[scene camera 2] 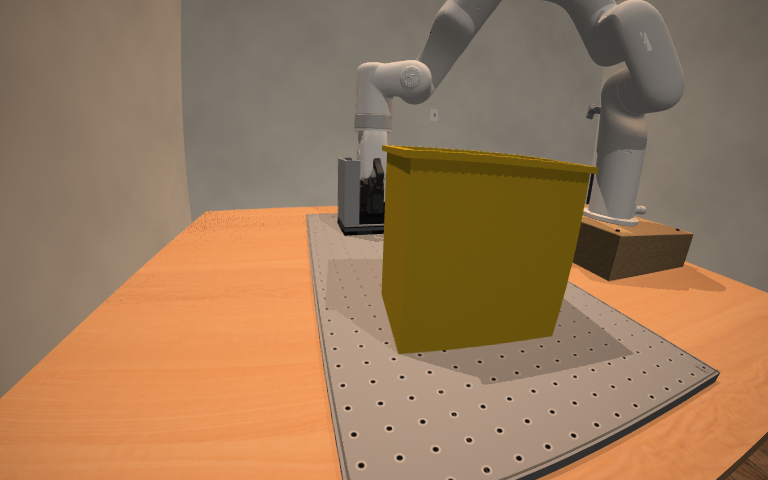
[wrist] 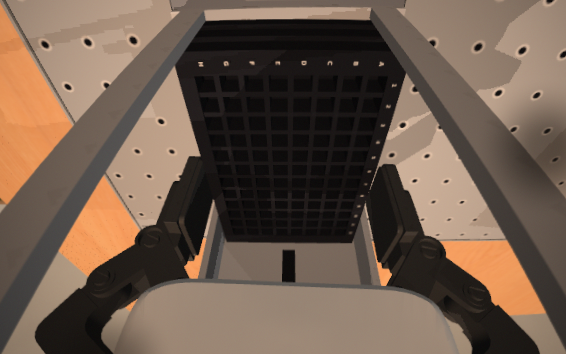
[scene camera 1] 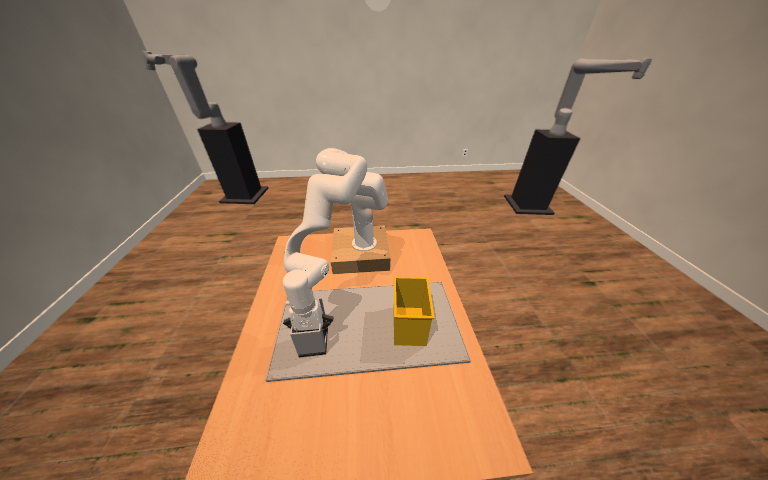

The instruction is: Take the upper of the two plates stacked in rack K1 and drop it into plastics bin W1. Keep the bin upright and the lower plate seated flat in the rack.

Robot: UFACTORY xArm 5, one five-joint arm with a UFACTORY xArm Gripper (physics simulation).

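Places are measured from the arm's base along level axes (x ahead, y left, z up), in centimetres.
Pixels of known places: gripper, fingertip midpoint: (scene camera 2: 370, 208) (wrist: 290, 179); arm's base at its link origin: (scene camera 2: 608, 218) (scene camera 1: 364, 243).
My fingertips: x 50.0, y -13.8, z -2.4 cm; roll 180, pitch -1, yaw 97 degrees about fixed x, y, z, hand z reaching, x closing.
Observation:
For each thing: its top centre in the pictures, then the offset to it from my fingertips. Level surfaces: height alone.
- Rack K1 at its top centre: (scene camera 2: 379, 159) (scene camera 1: 307, 312) dz +10.2, dx -1.6, dy -0.4 cm
- upper black plate at its top centre: (wrist: 289, 177) (scene camera 2: 373, 206) dz +0.4, dx -0.6, dy -0.1 cm
- Yellow bin W1 at its top centre: (scene camera 2: 482, 152) (scene camera 1: 412, 295) dz +13.7, dx -7.9, dy +35.6 cm
- grey perforated board at its surface level: dz -4.3 cm
- orange wooden table at its surface level: dz -5.6 cm
Rack K1 (scene camera 1: 309, 343) (scene camera 2: 348, 192) (wrist: 100, 122) is a grey rack with tall walls and posts, standing at the left of the board. Inside it, the wrist view shows the upper black plate (wrist: 298, 147), with a grid of wells and letters A to H, facing up. The lower plate cannot be told apart. My gripper (scene camera 1: 308, 323) (scene camera 2: 372, 195) (wrist: 290, 179) points down into the rack, open and empty, its fingers on opposite sides of the plate. Their exact height beside it is unclear. Yellow bin W1 (scene camera 1: 411, 331) (scene camera 2: 481, 254) stands upright, open at the top, right of the rack.
The rack and bin stand on a grey perforated board (scene camera 1: 370, 353) (scene camera 2: 396, 413) on an orange wooden table (scene camera 1: 362, 421) (scene camera 2: 226, 339). My arm's wooden base block (scene camera 1: 360, 264) (scene camera 2: 645, 251) is behind the board. Two other arms stand on black pedestals (scene camera 1: 232, 161) (scene camera 1: 543, 172) in the background.

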